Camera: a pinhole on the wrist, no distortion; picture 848 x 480 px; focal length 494.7 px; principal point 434.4 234.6 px. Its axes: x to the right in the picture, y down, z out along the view. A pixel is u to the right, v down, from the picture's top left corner.
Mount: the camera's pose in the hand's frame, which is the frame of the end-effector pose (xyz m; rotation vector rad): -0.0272 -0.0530 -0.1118 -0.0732 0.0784 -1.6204
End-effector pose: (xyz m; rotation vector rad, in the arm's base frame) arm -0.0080 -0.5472 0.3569 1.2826 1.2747 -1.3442
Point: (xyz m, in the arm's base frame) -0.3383 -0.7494 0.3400
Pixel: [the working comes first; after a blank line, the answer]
In the camera's frame: 0.2456 0.0438 0.3572

775 295
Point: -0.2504 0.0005 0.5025
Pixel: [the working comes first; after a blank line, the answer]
In the camera's frame: 0.2649 -0.0056 -0.4133

behind the camera
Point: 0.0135 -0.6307 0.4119
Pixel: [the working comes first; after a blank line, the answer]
In the camera's frame: -0.0756 -0.0566 0.1848

232 83
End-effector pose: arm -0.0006 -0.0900 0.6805 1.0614 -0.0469 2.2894
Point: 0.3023 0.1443 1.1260
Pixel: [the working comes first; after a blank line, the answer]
In the camera's frame: 0.1898 0.2659 0.5846

595 460
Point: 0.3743 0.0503 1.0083
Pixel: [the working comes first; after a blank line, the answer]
In the camera's frame: 0.1857 0.1003 0.5636

597 323
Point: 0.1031 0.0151 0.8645
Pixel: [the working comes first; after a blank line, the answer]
In the camera's frame: 0.0410 0.1340 0.2927

504 461
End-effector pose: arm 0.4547 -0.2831 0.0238 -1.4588 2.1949 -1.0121
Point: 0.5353 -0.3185 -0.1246
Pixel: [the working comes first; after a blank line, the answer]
In the camera's frame: -0.0959 -0.0246 0.2766

263 191
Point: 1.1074 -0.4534 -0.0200
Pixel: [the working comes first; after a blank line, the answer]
In the camera's frame: 0.3974 -0.1426 0.5914

767 115
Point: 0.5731 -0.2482 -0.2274
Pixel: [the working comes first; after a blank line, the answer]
In the camera's frame: -0.1545 -0.1251 0.3351

206 50
